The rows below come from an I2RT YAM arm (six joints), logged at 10 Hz.
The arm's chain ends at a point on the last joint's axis. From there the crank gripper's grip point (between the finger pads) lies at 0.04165 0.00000 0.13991 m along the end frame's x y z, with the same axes.
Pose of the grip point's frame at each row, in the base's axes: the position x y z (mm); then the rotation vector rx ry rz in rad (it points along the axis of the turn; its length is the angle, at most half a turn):
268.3 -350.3 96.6 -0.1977 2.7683 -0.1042
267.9 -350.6 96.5 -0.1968 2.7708 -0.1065
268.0 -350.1 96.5 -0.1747 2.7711 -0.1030
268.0 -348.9 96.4 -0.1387 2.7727 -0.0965
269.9 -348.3 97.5 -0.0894 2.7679 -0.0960
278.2 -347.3 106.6 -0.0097 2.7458 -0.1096
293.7 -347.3 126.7 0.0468 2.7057 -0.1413
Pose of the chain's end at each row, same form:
256.4 -337.5 241.5 -0.1977 2.7683 -0.1042
256.4 -337.5 241.4 -0.1968 2.7708 -0.1065
256.4 -337.6 241.5 -0.1747 2.7711 -0.1030
256.6 -337.5 241.5 -0.1387 2.7727 -0.0965
257.7 -337.5 242.6 -0.0894 2.7679 -0.0960
263.0 -335.8 251.3 -0.0097 2.7458 -0.1096
273.3 -332.9 270.5 0.0468 2.7057 -0.1413

